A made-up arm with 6 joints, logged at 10 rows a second.
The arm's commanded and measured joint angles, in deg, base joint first. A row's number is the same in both.
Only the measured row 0 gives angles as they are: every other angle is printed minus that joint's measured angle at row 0.
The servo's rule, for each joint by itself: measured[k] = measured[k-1] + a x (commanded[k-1-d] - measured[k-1]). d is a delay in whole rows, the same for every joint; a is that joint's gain. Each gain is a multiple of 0.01, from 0.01 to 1. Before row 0 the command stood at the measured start. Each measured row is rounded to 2 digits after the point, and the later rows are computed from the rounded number. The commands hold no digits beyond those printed.
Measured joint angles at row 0: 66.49 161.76 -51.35 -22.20 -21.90 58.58
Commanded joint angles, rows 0 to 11: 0.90 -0.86 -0.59 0.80 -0.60 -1.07; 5.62 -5.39 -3.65 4.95 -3.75 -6.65; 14.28 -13.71 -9.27 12.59 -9.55 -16.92; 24.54 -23.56 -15.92 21.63 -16.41 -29.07; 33.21 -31.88 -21.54 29.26 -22.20 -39.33; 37.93 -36.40 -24.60 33.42 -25.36 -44.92; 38.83 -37.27 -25.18 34.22 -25.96 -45.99; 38.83 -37.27 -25.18 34.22 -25.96 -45.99; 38.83 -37.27 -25.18 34.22 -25.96 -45.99; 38.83 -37.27 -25.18 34.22 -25.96 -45.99; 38.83 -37.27 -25.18 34.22 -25.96 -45.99; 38.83 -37.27 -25.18 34.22 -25.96 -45.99
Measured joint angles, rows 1 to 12: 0.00 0.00 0.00 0.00 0.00 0.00; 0.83 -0.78 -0.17 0.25 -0.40 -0.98; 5.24 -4.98 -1.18 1.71 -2.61 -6.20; 13.56 -12.92 -3.53 5.08 -7.19 -16.06; 23.66 -22.60 -7.12 10.21 -13.28 -28.03; 32.45 -31.04 -11.30 16.12 -19.17 -38.43; 37.49 -35.92 -15.16 21.48 -23.26 -44.40; 38.72 -37.15 -18.07 25.43 -25.04 -45.86; 38.82 -37.26 -20.13 28.15 -25.65 -45.98; 38.83 -37.27 -21.59 30.03 -25.85 -45.99; 38.83 -37.27 -22.63 31.33 -25.92 -45.99; 38.83 -37.27 -23.37 32.23 -25.95 -45.99
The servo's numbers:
d 1
a 0.92 0.91 0.29 0.31 0.66 0.92

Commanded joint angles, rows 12 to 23: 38.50 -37.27 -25.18 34.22 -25.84 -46.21; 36.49 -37.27 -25.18 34.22 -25.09 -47.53; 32.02 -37.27 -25.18 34.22 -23.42 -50.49; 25.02 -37.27 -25.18 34.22 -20.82 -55.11; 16.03 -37.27 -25.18 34.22 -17.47 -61.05; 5.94 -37.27 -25.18 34.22 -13.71 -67.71; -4.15 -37.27 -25.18 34.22 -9.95 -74.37; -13.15 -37.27 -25.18 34.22 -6.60 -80.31; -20.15 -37.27 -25.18 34.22 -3.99 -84.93; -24.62 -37.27 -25.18 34.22 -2.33 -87.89; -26.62 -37.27 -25.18 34.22 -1.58 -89.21; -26.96 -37.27 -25.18 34.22 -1.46 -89.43
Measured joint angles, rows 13 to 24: 38.83 -37.27 -23.89 32.85 -25.96 -45.99; 38.53 -37.27 -24.26 33.27 -25.88 -46.19; 36.65 -37.27 -24.53 33.56 -25.36 -47.42; 32.39 -37.27 -24.72 33.76 -24.08 -50.24; 25.61 -37.27 -24.85 33.90 -21.93 -54.72; 16.80 -37.27 -24.95 34.00 -18.99 -60.54; 6.81 -37.27 -25.02 34.07 -15.51 -67.14; -3.27 -37.27 -25.07 34.12 -11.84 -73.79; -12.36 -37.27 -25.10 34.15 -8.38 -79.79; -19.53 -37.27 -25.12 34.17 -5.48 -84.52; -24.21 -37.27 -25.14 34.19 -3.40 -87.62; -26.43 -37.27 -25.15 34.20 -2.20 -89.08
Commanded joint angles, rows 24 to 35: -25.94 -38.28 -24.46 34.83 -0.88 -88.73; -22.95 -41.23 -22.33 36.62 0.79 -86.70; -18.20 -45.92 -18.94 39.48 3.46 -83.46; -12.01 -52.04 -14.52 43.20 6.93 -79.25; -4.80 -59.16 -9.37 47.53 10.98 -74.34; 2.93 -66.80 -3.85 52.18 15.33 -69.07; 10.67 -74.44 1.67 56.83 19.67 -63.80; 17.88 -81.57 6.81 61.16 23.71 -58.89; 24.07 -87.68 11.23 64.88 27.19 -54.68; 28.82 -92.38 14.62 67.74 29.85 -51.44; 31.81 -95.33 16.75 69.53 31.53 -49.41; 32.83 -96.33 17.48 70.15 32.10 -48.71
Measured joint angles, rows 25 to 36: -26.92 -37.27 -25.16 34.21 -1.71 -89.40; -26.02 -38.19 -24.96 34.40 -1.16 -88.78; -23.20 -40.96 -24.20 35.09 0.13 -86.87; -18.60 -45.47 -22.67 36.45 2.33 -83.73; -12.54 -51.45 -20.31 38.54 5.37 -79.61; -5.42 -58.47 -17.14 41.33 9.07 -74.76; 2.26 -66.05 -13.29 44.69 13.20 -69.53; 10.00 -73.68 -8.95 48.45 17.47 -64.26; 17.25 -80.86 -4.38 52.39 21.59 -59.32; 23.52 -87.07 0.15 56.26 25.29 -55.05; 28.40 -91.90 4.35 59.82 28.30 -51.73; 31.54 -95.02 7.95 62.83 30.43 -49.60
